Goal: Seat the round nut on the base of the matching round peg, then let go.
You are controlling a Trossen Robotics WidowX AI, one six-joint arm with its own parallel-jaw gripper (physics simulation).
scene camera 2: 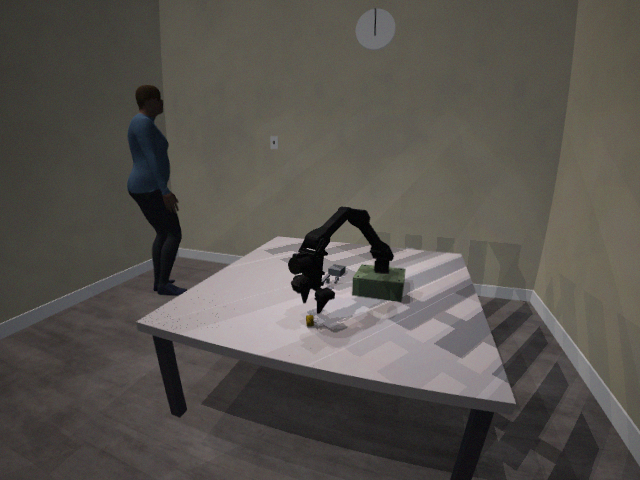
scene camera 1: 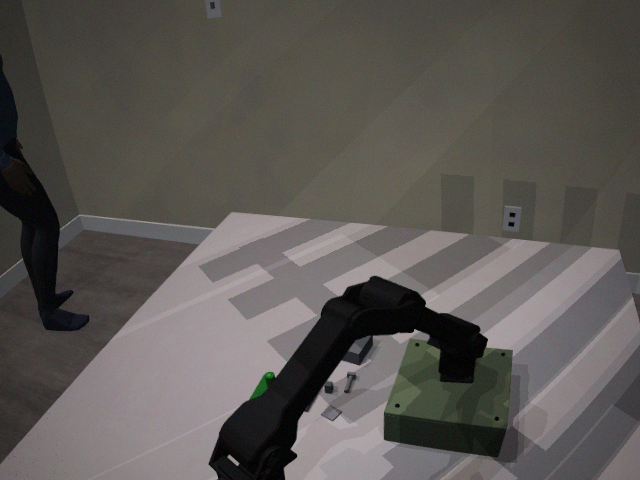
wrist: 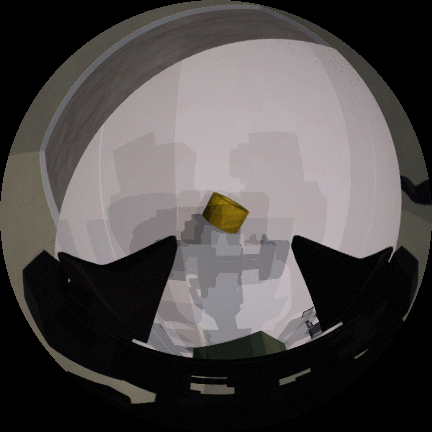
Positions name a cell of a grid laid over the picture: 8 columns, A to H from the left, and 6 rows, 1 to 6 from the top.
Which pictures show my gripper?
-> Scene camera 2 and the wrist view only.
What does my gripper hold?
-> Nothing.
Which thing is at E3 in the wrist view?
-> A round nut.
